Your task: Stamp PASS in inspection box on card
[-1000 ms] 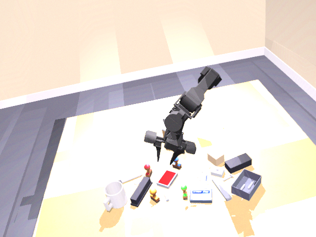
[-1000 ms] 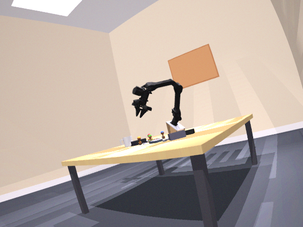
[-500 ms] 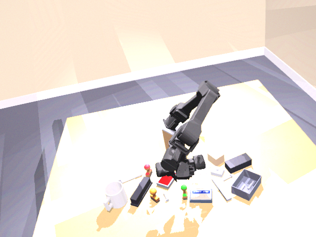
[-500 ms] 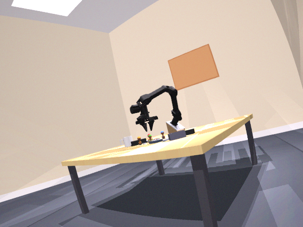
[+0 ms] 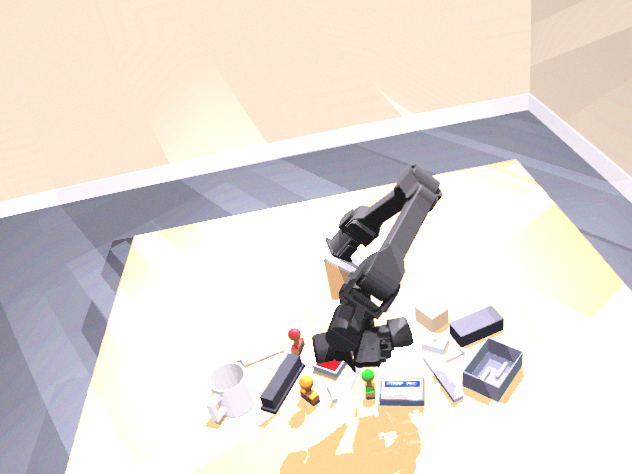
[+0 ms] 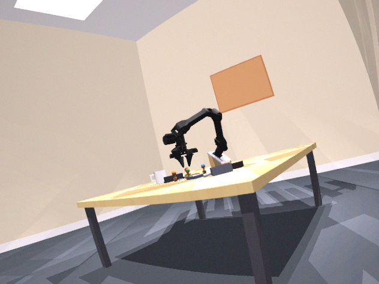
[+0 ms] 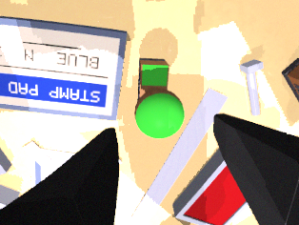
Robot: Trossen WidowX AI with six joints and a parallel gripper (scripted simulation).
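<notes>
Right now my gripper tip is 6 cm above the green-knobbed stamp. The rest, counted from my gripper tip: yellow-knobbed stamp (3 cm behind, 12 cm to the right, 6 cm below); then blue-labelled pad tin (3 cm ahead, 6 cm to the left, 6 cm below); then red ink pad (12 cm behind, 5 cm to the right, 7 cm below).
</notes>
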